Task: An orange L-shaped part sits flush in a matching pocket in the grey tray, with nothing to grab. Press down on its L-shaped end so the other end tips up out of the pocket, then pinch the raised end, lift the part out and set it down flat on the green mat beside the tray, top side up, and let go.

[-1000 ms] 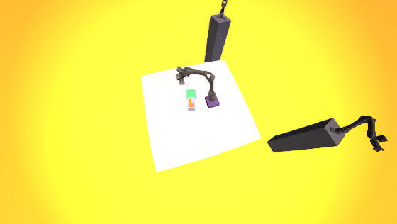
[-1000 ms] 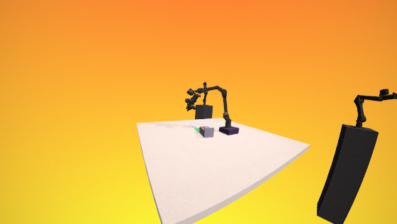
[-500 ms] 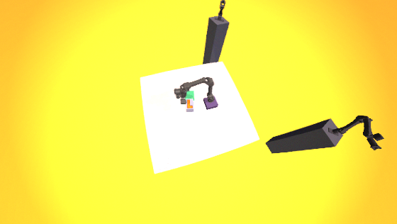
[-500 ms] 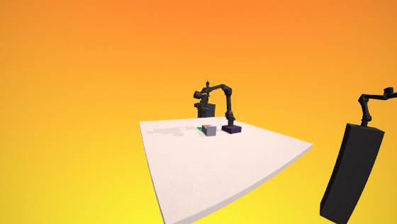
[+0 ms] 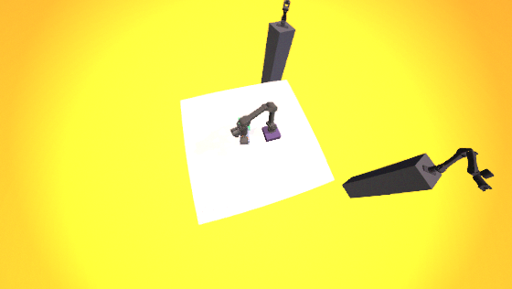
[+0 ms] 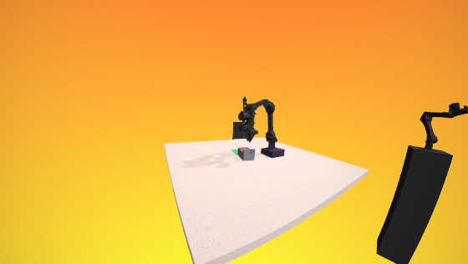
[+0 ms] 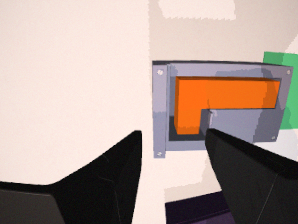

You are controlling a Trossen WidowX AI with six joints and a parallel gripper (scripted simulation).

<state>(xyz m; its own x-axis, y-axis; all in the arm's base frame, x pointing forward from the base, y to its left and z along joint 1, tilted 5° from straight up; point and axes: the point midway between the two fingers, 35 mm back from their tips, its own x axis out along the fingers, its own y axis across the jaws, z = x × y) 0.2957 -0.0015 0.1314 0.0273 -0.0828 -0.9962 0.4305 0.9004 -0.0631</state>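
My gripper tip is now 10 cm above the orange L-shaped part, 4 cm to the left of it and 3 cm past it. The rest, counted from my gripper tip: green mat 19 cm to the right, 16 cm below, 10 cm behind.
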